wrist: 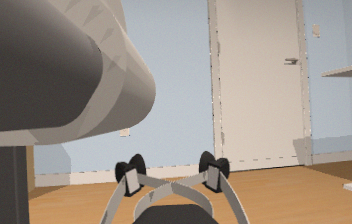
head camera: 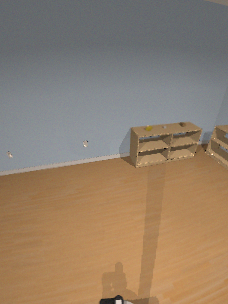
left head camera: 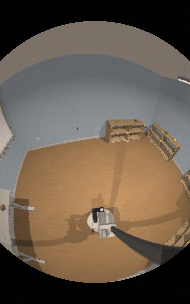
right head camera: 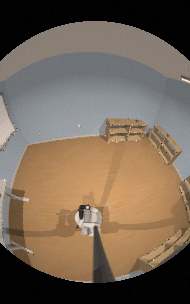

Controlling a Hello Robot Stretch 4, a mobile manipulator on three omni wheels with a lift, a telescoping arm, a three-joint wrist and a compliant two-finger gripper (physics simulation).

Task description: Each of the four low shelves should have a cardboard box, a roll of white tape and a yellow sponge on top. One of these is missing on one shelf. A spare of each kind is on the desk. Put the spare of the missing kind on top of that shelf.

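Places are measured from the robot's base along level axes (x back, y right, z up), in metres.
Where they show: gripper, fingertip midpoint: (wrist: 172, 165) (left head camera: 96, 231) (right head camera: 80, 228).
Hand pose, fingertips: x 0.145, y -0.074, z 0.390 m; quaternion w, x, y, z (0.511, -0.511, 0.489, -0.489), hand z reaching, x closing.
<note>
After its pixels a point has its place.
A low wooden shelf (head camera: 134, 147) {x -2.030, y 0.391, z 0.316 m} (left head camera: 108, 132) {x -2.006, y 0.395, z 0.295 m} (right head camera: 107, 131) {x -2.009, y 0.394, z 0.280 m} stands against the far wall. On its top are a yellow sponge (head camera: 148, 128) {x -2.103, y 0.618, z 0.625 m} (left head camera: 117, 121) {x -2.094, y 0.637, z 0.602 m} (right head camera: 117, 120) {x -2.099, y 0.643, z 0.601 m}, a small whitish thing like a tape roll (head camera: 164, 127) {x -2.198, y 0.930, z 0.592 m} and a brown cardboard box (head camera: 183, 124) {x -2.244, y 1.299, z 0.622 m}. A second shelf (left head camera: 175, 152) {x -1.085, y 2.416, z 0.326 m} (right head camera: 176, 156) {x -1.090, y 2.442, z 0.336 m} stands to its right, with a yellow sponge (left head camera: 174, 139) {x -1.333, y 2.329, z 0.625 m} on top; its other items are too small to tell. The desk (left head camera: 4, 225) is cut off at the left edge, with a small brown thing (left head camera: 3, 207) {x 0.115, y -1.327, z 0.719 m} on it. My gripper (wrist: 172, 165) {x 0.145, y -0.073, z 0.390 m} is open and empty, far from all of these.
Another low shelf (right head camera: 146, 264) stands at the lower right of the right head view. A closed door (wrist: 260, 90) {x 1.744, y -0.766, z 0.640 m} is in the wall ahead in the wrist view, with a tabletop edge (wrist: 340, 73) {x 1.185, y -1.055, z 0.667 m} at the right. Desk legs (right head camera: 19, 198) reach over the floor at the left.
</note>
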